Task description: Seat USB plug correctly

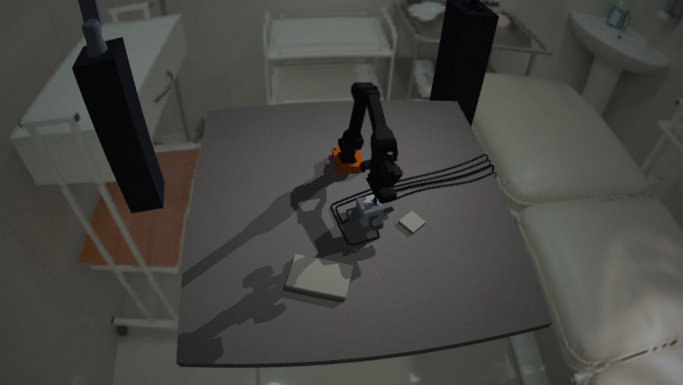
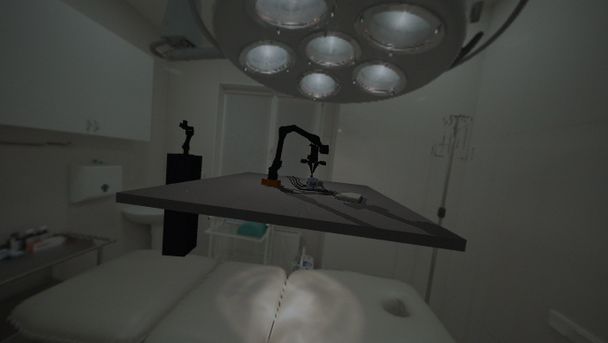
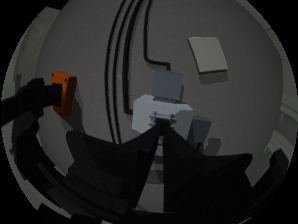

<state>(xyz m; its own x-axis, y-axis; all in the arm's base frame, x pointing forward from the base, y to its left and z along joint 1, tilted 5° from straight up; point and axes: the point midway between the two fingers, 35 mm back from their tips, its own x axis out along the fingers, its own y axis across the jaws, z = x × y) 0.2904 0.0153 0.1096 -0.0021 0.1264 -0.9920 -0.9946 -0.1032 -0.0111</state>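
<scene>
Now: the USB plug 2 cm below my gripper tip. The rest, counted from my gripper tip: pale slab: 22 cm ahead, 26 cm to the right, 10 cm below; then pale tile: 7 cm ahead, 13 cm to the left, 10 cm below.
</scene>
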